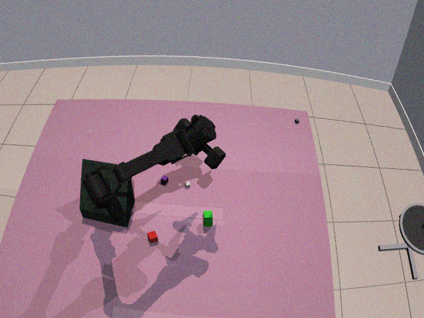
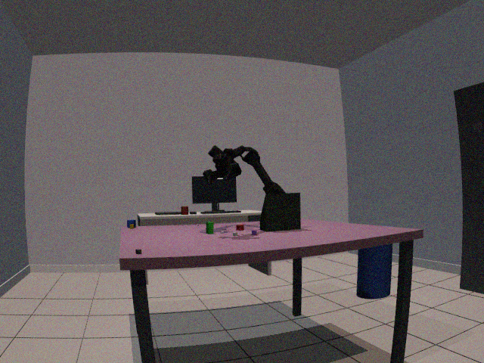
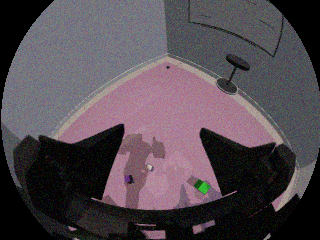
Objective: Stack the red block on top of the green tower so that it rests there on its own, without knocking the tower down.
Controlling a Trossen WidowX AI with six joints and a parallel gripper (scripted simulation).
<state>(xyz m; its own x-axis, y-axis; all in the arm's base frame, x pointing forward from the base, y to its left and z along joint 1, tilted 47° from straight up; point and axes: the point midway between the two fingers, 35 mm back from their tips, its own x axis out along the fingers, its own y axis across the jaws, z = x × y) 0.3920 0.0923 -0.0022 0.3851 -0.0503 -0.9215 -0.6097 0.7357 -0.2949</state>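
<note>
My gripper tip is 24 cm above the red block, 22 cm to the left of it and 21 cm past it. The rest, counted from my gripper tip: small purple cube 24 cm below, 16 cm behind, 5 cm to the left; then small white cube 25 cm below, 7 cm behind, 2 cm to the left; then small dark object 45 cm ahead, 38 cm to the left, 25 cm below.
</note>
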